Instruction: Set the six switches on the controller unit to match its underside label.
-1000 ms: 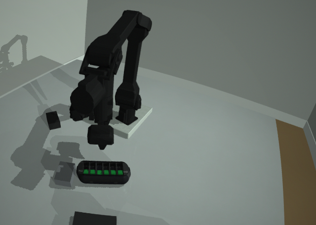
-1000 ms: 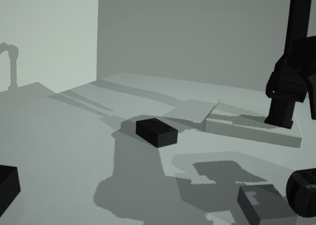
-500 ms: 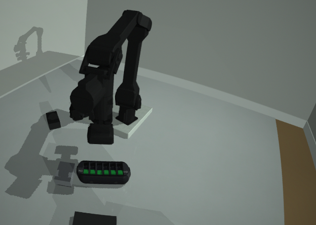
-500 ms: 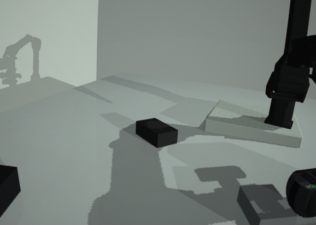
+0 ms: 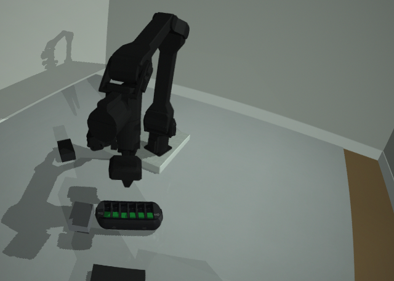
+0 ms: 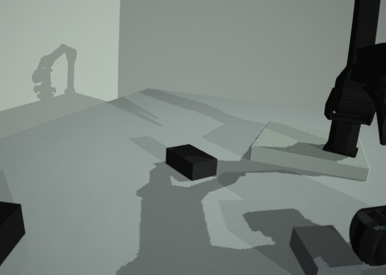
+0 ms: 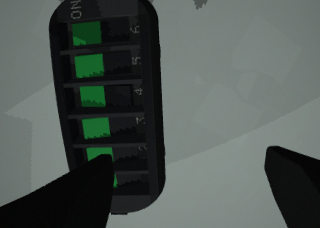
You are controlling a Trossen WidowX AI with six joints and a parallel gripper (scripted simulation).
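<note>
The grey block lies 11 cm ahead of my gripper tip, 10 cm below it and 6 cm to the right of it.
</note>
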